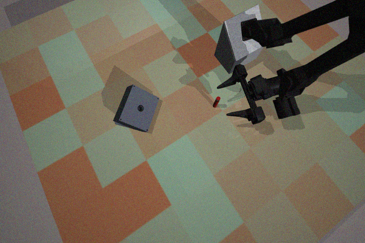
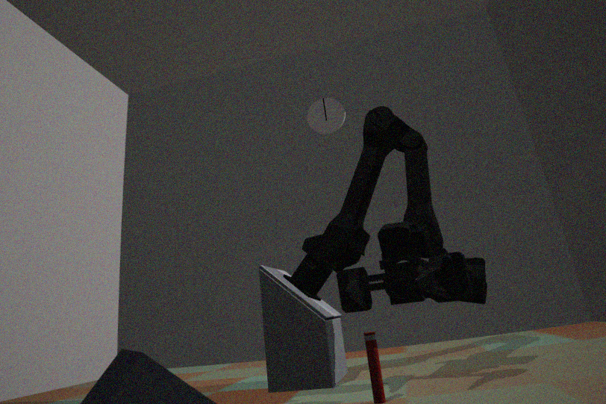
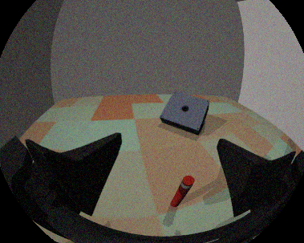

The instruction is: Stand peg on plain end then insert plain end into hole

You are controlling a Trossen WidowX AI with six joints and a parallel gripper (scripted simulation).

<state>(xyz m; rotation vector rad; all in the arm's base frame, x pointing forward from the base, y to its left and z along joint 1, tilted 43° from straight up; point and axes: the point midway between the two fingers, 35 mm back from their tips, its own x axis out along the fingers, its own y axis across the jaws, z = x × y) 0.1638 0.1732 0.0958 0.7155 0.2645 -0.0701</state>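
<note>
Now: the red peg 70 mm below my gripper tip, 20 mm to the right of it and 10 mm behind it. From my gripper tip the other things lie so: sloped panel (260 mm ahead, 110 mm to the right, 90 mm below).
</note>
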